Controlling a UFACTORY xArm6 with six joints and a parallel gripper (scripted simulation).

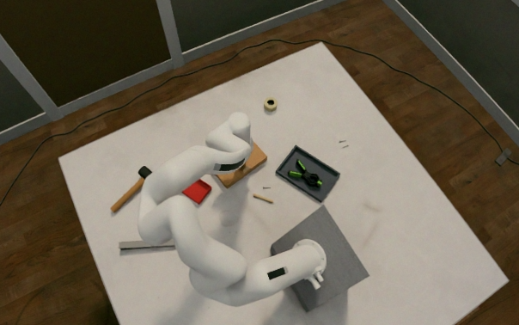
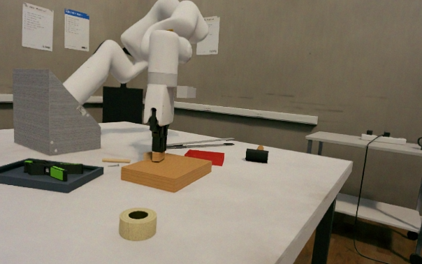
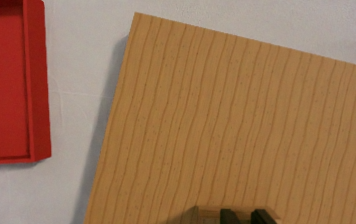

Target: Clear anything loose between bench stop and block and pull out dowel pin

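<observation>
Right now my hand is 2 cm above the dowel pin. Also, from my hand: loose dowel: 15 cm behind, 7 cm below, 1 cm to the right; small wooden block: 3 cm below; red tray: 20 cm to the left, 7 cm below, 2 cm ahead.
</observation>
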